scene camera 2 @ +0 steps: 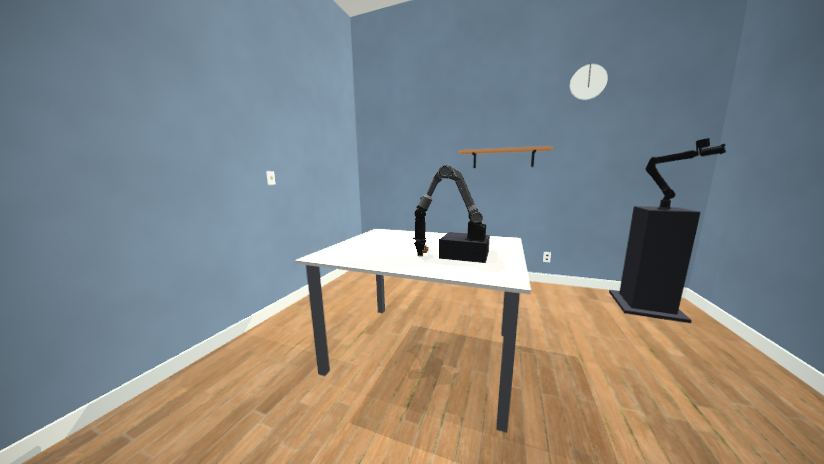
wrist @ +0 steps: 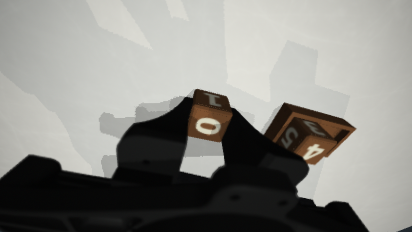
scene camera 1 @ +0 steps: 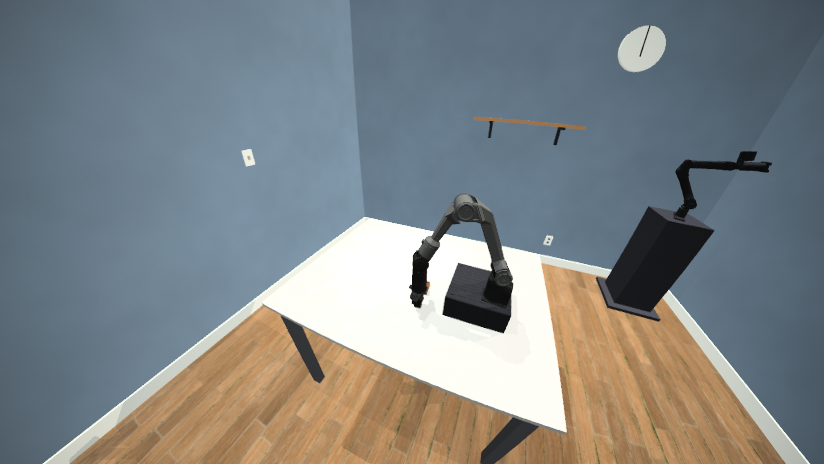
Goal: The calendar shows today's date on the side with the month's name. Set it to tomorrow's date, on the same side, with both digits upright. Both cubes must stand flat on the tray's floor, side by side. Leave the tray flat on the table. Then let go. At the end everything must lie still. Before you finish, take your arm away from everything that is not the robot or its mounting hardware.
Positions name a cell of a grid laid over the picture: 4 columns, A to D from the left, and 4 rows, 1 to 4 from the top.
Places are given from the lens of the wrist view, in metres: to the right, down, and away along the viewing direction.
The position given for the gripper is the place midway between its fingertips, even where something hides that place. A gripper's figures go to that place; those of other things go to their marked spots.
gripper (wrist: C2): 0.00, 0.00, 0.13
brown wooden cube (wrist: C2): 0.00, 0.00, 0.11
